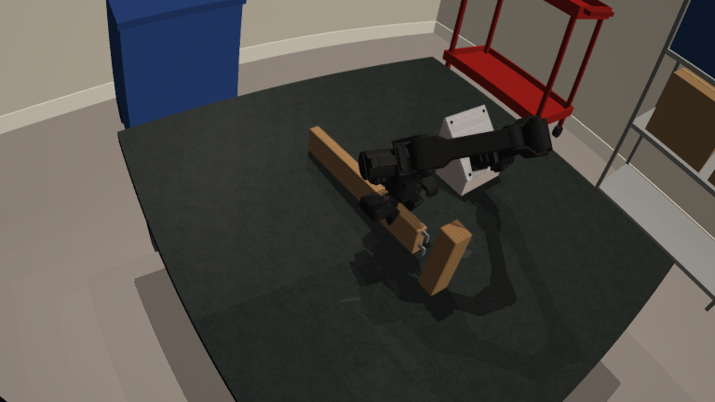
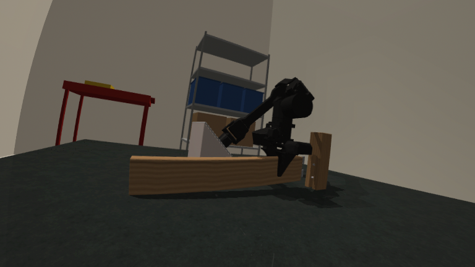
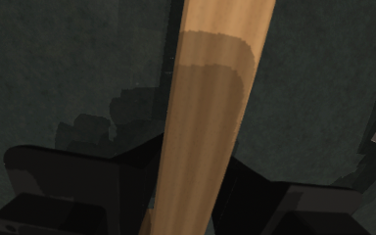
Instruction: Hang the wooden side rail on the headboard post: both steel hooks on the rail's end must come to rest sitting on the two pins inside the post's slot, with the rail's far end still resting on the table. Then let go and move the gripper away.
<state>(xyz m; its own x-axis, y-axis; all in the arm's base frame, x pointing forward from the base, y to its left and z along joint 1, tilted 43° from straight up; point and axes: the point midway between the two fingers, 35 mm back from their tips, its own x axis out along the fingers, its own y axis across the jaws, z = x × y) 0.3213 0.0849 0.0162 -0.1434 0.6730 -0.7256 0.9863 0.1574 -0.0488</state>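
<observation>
The upright headboard post is 17 cm to the left of my gripper tip, 4 cm above it and 1 cm behind it.
</observation>
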